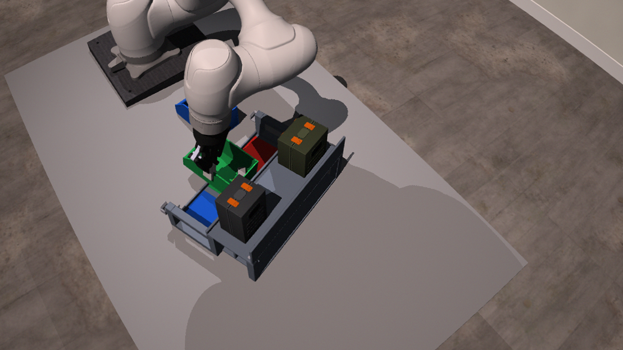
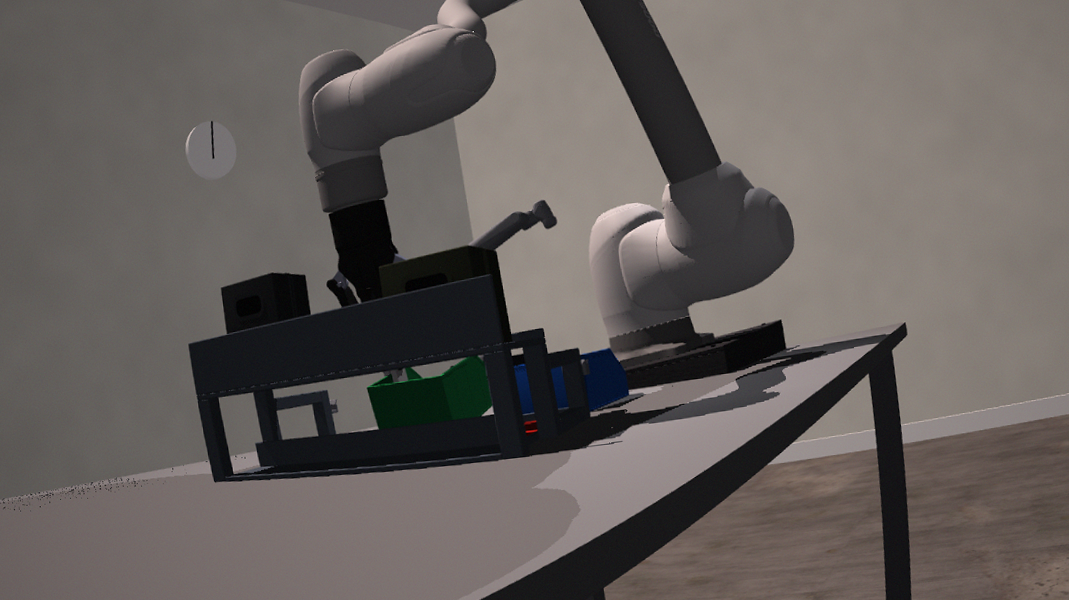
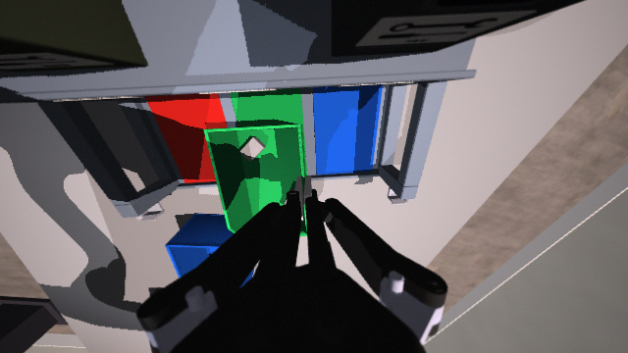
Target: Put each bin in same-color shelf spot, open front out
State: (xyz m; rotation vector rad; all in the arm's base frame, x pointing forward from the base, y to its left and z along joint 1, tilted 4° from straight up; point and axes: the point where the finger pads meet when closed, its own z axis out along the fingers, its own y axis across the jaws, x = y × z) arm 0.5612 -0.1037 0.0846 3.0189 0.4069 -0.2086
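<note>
Right now the green bin is 4 cm to the left of my hand, 4 cm below it and 2 cm behind it. Round my hand: olive case (20 cm to the left, 12 cm ahead, 5 cm above); black case (18 cm ahead, 7 cm above, 3 cm to the right); blue bin (22 cm behind, 13 cm to the left, 6 cm below).
</note>
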